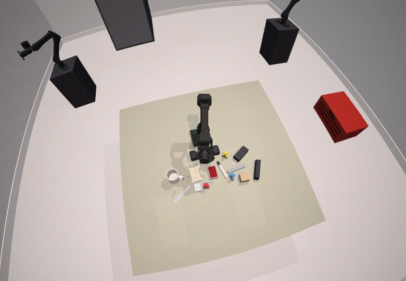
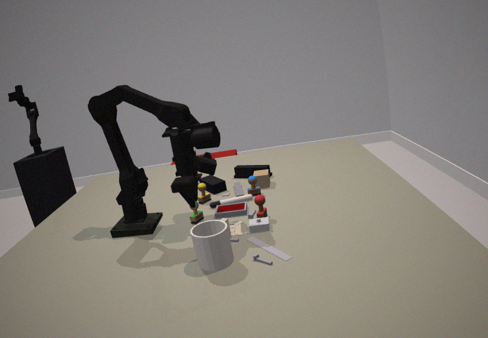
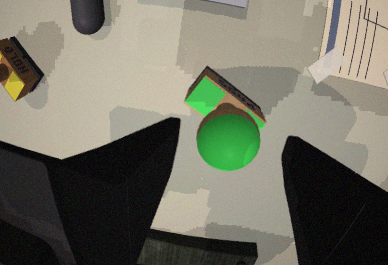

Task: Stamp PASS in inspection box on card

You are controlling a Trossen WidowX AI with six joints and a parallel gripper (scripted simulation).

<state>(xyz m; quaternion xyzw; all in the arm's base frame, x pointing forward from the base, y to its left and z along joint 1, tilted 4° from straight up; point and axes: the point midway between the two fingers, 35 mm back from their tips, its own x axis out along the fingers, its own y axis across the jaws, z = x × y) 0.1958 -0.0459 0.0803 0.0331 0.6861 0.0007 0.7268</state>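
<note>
My gripper tip is now 3 cm above the green-knobbed PASS stamp. The rest, counted from my gripper tip: white marker: 8 cm ahead, 9 cm to the left, 4 cm below; ink pad: 10 cm ahead, 2 cm to the left, 5 cm below; cream card: 7 cm ahead, 9 cm to the right, 6 cm below.
</note>
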